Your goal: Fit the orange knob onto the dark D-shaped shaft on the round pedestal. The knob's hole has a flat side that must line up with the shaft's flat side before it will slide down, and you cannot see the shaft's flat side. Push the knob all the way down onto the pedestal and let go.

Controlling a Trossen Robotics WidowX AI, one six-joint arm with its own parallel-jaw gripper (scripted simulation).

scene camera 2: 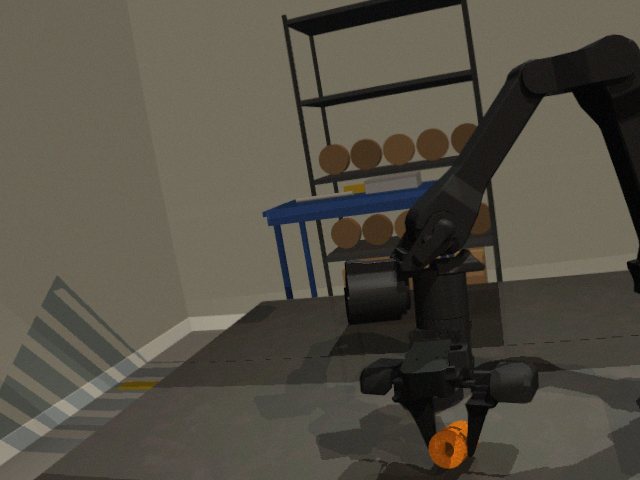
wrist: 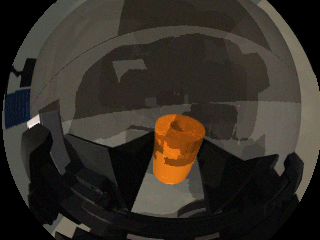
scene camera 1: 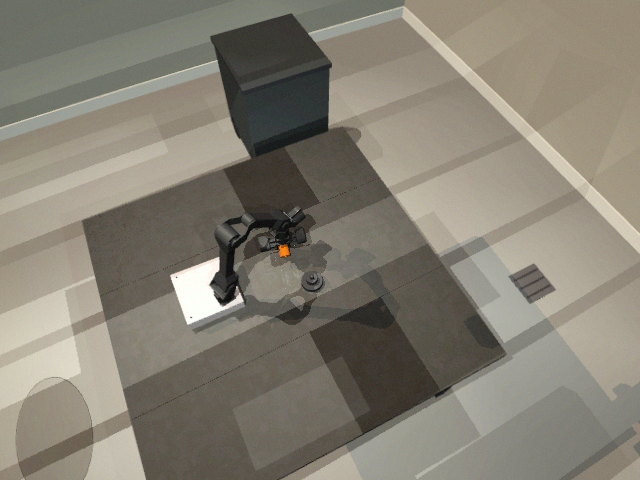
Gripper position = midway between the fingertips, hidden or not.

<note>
I see my gripper (scene camera 2: 451,453) and an orange knob (wrist: 178,138).
My gripper is seen too in the wrist view (wrist: 176,138).
</note>
